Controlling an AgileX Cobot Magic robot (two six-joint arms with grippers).
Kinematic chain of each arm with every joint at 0, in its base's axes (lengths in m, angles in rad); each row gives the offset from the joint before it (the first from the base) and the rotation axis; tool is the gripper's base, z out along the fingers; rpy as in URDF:
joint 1: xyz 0 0 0.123 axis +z
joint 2: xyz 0 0 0 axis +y
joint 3: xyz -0.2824 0 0.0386 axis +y
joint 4: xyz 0.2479 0 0.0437 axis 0.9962 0 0.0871
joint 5: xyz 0 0 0 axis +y
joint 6: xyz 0.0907 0 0.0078 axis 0.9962 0 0.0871
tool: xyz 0 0 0 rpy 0 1.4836 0
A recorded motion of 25 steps. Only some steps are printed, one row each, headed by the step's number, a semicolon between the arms.
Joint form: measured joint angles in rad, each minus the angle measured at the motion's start. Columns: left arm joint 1, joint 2, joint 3, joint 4, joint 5, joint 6; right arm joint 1, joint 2, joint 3, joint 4, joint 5, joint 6.
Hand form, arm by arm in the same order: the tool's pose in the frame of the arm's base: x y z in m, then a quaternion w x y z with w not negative. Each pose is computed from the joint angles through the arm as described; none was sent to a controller.
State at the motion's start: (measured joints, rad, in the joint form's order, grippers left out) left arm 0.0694 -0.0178 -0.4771 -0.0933 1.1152 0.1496; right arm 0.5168 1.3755 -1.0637 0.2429 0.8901 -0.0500
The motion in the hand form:
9: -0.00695 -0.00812 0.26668 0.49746 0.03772 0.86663 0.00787; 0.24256 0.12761 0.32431 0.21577 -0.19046 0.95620 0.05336
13: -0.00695 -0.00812 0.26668 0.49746 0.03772 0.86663 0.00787; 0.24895 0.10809 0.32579 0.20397 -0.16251 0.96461 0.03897
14: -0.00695 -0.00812 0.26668 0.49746 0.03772 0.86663 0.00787; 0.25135 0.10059 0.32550 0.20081 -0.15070 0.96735 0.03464
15: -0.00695 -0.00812 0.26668 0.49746 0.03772 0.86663 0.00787; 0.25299 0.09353 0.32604 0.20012 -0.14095 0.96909 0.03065
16: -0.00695 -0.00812 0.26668 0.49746 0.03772 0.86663 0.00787; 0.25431 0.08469 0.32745 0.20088 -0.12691 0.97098 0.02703
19: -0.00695 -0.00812 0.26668 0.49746 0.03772 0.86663 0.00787; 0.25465 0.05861 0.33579 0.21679 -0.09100 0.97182 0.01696
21: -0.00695 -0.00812 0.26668 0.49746 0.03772 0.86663 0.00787; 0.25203 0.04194 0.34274 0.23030 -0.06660 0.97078 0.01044
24: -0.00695 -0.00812 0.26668 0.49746 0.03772 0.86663 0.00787; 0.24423 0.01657 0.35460 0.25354 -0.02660 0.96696 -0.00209
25: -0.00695 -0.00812 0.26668 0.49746 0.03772 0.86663 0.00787; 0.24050 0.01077 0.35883 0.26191 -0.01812 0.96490 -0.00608
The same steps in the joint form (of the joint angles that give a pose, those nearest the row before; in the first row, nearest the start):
9: 0.0000 0.0000 0.0000 0.0000 0.0000 0.0000; -0.0249 0.0000 -0.1329 -0.2696 0.1414 0.1572
13: 0.0000 0.0000 0.0000 0.0000 0.0000 0.0000; -0.0987 -0.0006 -0.1427 -0.2718 0.1820 0.1428
14: 0.0000 0.0000 0.0000 0.0000 0.0000 0.0000; -0.1275 -0.0007 -0.1427 -0.2718 0.1899 0.1385
15: 0.0000 0.0000 0.0000 0.0000 0.0000 0.0000; -0.1538 -0.0034 -0.1427 -0.2727 0.1954 0.1326
16: 0.0000 0.0000 0.0000 0.0000 0.0000 0.0000; -0.1863 -0.0094 -0.1426 -0.2728 0.2009 0.1288
19: 0.0000 0.0000 0.0000 0.0000 0.0000 0.0000; -0.2811 -0.0411 -0.1427 -0.2736 0.2024 0.1071
21: 0.0000 0.0000 0.0000 0.0000 0.0000 0.0000; -0.3422 -0.0680 -0.1427 -0.2736 0.2024 0.0953
24: 0.0000 0.0000 0.0000 0.0000 0.0000 0.0000; -0.4382 -0.1154 -0.1426 -0.2757 0.2024 0.0810
25: 0.0000 0.0000 0.0000 0.0000 0.0000 0.0000; -0.4604 -0.1327 -0.1427 -0.2775 0.2024 0.0764

